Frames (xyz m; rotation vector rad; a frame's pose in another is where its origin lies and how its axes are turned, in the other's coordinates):
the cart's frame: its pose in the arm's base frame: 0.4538 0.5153 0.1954 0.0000 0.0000 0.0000
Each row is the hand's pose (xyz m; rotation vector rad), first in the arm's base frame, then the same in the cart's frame.
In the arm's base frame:
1: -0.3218 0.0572 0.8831 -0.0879 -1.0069 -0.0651
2: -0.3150 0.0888 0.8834 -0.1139 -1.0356 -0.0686
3: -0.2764 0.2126 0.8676 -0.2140 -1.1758 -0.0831
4: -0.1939 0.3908 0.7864 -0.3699 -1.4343 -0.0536
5: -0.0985 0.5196 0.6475 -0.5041 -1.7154 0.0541
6: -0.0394 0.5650 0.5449 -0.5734 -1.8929 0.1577
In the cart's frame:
1: -0.7756 -0.4581 0.6877 -0.0879 -1.0069 -0.0651
2: -0.7688 -0.4265 0.6880 -0.1139 -1.0356 -0.0686
3: -0.7302 -0.3027 0.6722 -0.2140 -1.1758 -0.0831
4: -0.6477 -0.1245 0.5910 -0.3699 -1.4343 -0.0536
5: -0.5523 0.0043 0.4521 -0.5041 -1.7154 0.0541
6: -0.4932 0.0497 0.3495 -0.5734 -1.8929 0.1577

